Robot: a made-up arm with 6 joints.
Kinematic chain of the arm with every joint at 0, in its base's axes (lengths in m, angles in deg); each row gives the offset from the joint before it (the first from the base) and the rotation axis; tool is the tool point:
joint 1: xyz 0 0 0.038 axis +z
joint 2: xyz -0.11 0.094 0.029 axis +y
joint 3: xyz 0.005 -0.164 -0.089 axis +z
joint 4: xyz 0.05 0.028 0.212 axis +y
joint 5: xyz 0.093 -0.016 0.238 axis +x
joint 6: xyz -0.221 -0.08 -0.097 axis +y
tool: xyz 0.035 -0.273 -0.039
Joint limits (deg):
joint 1: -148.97..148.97
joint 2: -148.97..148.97
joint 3: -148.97..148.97
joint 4: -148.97..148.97
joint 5: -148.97..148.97
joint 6: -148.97..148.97
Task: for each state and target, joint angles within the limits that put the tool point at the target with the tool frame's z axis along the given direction. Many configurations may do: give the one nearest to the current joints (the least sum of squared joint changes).
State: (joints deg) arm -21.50 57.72 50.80 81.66 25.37 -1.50
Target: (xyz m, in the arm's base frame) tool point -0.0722 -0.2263 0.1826 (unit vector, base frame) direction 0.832 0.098 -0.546
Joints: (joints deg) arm -24.25 26.15 60.74 57.22 43.78 35.72
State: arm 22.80 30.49 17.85 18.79 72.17 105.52
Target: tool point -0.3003 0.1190 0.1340 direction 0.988 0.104 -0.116
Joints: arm 2.00 -7.55 16.08 11.19 105.68 77.95
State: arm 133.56 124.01 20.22 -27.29 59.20 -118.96
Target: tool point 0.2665 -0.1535 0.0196 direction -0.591 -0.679 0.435
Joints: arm 92.02 125.32 13.76 -57.23 46.03 -145.22
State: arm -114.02 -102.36 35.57 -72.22 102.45 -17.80
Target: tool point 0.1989 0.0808 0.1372 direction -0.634 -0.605 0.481
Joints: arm -128.07 -102.74 40.47 -97.93 89.39 -73.95
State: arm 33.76 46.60 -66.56 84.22 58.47 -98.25
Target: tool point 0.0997 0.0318 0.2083 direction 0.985 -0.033 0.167
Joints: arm 33.01 54.55 -22.89 121.27 81.61 -66.74
